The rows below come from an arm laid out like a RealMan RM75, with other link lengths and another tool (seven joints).
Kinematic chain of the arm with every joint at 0, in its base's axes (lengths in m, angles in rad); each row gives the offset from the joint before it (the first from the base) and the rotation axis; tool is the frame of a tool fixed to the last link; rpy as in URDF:
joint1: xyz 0 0 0.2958 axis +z
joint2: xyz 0 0 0 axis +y
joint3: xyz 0 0 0.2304 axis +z
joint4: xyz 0 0 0 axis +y
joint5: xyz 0 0 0.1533 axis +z
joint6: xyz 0 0 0 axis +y
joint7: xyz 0 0 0.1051 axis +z
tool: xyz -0.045 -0.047 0.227 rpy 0.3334 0 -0.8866
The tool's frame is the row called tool.
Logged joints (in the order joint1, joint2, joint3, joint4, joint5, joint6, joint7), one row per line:
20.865 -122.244 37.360 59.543 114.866 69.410 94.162
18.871 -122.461 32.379 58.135 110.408 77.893 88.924
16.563 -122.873 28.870 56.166 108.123 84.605 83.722
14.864 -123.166 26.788 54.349 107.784 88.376 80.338
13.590 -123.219 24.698 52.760 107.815 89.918 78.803
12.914 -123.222 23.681 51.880 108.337 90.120 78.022
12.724 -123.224 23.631 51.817 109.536 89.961 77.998
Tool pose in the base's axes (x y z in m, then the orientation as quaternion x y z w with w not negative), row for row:
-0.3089 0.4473 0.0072 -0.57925 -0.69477 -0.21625 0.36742
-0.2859 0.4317 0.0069 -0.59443 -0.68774 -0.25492 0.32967
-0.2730 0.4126 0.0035 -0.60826 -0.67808 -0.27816 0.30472
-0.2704 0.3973 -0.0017 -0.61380 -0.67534 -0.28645 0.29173
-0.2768 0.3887 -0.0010 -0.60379 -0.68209 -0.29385 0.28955
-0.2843 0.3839 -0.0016 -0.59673 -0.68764 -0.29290 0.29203
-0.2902 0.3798 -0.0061 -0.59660 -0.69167 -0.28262 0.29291
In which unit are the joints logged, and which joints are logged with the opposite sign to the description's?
The joints are logged in degrees. Opposite sign: joint1, joint7.
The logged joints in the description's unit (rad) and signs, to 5 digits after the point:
-0.36416 -2.13356 0.65206 1.03922 2.00479 1.21143 -1.64344
-0.32936 -2.13735 0.56512 1.01465 1.92698 1.35949 -1.55202
-0.28908 -2.14454 0.50388 0.98028 1.88710 1.47664 -1.46122
-0.25943 -2.14965 0.46754 0.94857 1.88119 1.54245 -1.40216
-0.23719 -2.15058 0.43106 0.92084 1.88173 1.56937 -1.37537
-0.22539 -2.15063 0.41331 0.90548 1.89084 1.57289 -1.36174
-0.22208 -2.15066 0.41244 0.90438 1.91176 1.57012 -1.36132

